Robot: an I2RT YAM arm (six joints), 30 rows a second.
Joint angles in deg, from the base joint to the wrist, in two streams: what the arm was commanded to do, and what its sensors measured. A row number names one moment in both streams.
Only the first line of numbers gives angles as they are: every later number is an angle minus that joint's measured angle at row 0.
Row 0, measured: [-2.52, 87.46, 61.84, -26.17, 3.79, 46.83]
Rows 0 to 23, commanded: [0.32, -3.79, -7.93, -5.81, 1.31, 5.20]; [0.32, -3.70, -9.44, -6.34, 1.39, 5.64]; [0.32, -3.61, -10.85, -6.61, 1.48, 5.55]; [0.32, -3.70, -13.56, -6.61, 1.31, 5.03]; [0.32, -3.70, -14.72, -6.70, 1.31, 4.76]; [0.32, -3.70, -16.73, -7.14, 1.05, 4.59]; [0.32, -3.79, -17.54, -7.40, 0.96, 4.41]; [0.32, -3.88, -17.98, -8.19, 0.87, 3.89]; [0.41, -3.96, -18.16, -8.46, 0.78, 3.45]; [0.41, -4.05, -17.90, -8.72, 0.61, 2.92]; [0.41, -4.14, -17.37, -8.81, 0.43, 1.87]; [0.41, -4.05, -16.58, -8.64, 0.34, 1.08]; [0.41, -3.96, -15.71, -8.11, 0.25, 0.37]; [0.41, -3.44, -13.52, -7.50, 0.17, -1.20]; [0.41, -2.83, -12.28, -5.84, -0.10, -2.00]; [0.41, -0.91, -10.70, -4.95, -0.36, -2.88]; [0.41, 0.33, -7.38, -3.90, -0.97, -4.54]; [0.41, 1.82, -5.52, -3.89, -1.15, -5.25]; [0.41, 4.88, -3.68, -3.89, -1.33, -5.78]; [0.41, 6.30, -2.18, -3.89, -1.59, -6.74]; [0.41, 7.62, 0.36, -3.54, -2.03, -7.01]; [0.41, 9.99, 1.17, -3.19, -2.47, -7.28]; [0.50, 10.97, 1.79, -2.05, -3.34, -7.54]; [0.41, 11.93, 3.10, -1.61, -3.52, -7.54]
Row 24, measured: [0.00, 9.40, 0.57, -4.05, -1.70, -5.18]
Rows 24 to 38, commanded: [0.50, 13.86, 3.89, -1.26, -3.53, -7.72]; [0.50, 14.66, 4.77, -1.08, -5.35, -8.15]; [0.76, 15.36, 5.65, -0.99, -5.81, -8.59]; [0.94, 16.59, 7.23, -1.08, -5.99, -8.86]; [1.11, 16.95, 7.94, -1.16, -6.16, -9.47]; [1.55, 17.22, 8.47, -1.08, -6.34, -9.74]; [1.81, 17.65, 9.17, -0.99, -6.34, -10.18]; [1.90, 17.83, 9.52, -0.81, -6.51, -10.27]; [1.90, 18.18, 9.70, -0.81, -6.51, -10.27]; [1.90, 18.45, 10.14, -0.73, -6.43, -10.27]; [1.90, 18.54, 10.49, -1.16, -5.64, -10.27]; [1.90, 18.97, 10.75, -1.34, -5.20, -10.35]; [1.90, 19.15, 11.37, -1.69, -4.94, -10.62]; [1.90, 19.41, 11.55, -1.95, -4.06, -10.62]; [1.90, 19.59, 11.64, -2.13, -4.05, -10.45]
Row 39, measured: [1.35, 18.97, 9.51, -2.76, -5.02, -9.71]
